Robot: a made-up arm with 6 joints. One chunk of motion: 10 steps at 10 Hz.
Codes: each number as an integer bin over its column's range. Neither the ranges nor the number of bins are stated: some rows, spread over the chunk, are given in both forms.
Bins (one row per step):
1: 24 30 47 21 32 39
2: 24 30 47 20 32 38
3: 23 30 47 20 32 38
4: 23 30 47 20 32 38
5: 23 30 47 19 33 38
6: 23 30 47 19 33 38
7: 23 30 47 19 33 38
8: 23 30 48 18 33 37
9: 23 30 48 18 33 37
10: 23 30 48 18 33 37
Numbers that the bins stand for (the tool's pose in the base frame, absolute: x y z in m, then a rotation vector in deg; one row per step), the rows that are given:
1: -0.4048 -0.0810 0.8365 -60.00 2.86 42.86
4: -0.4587 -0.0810 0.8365 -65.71 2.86 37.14
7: -0.4587 -0.0810 0.8365 -71.43 8.57 37.14
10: -0.4587 -0.0810 0.8905 -77.14 8.57 31.43
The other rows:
2: -0.4048 -0.0810 0.8365 -65.71 2.86 37.14
3: -0.4587 -0.0810 0.8365 -65.71 2.86 37.14
5: -0.4587 -0.0810 0.8365 -71.43 8.57 37.14
6: -0.4587 -0.0810 0.8365 -71.43 8.57 37.14
8: -0.4587 -0.0810 0.8905 -77.14 8.57 31.43
9: -0.4587 -0.0810 0.8905 -77.14 8.57 31.43

